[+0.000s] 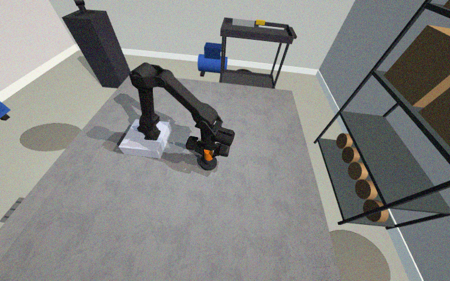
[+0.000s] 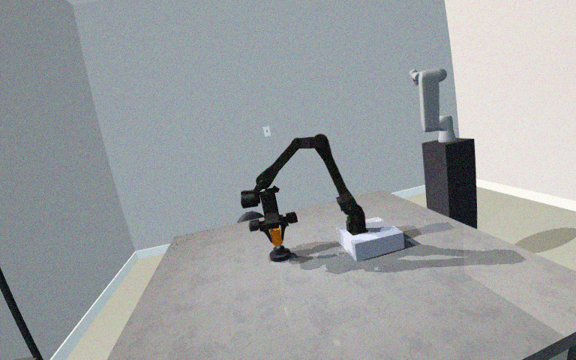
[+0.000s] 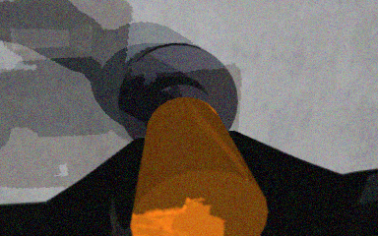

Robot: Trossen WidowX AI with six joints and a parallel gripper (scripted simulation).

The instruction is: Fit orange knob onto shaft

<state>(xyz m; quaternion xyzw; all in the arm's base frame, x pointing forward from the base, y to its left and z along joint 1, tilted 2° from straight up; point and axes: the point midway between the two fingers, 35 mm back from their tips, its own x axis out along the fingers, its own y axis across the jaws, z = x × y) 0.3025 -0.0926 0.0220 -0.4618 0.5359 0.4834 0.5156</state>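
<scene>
The round black pedestal lies 40 mm below my gripper tip. Round my gripper tip: orange knob 30 mm above.
</scene>
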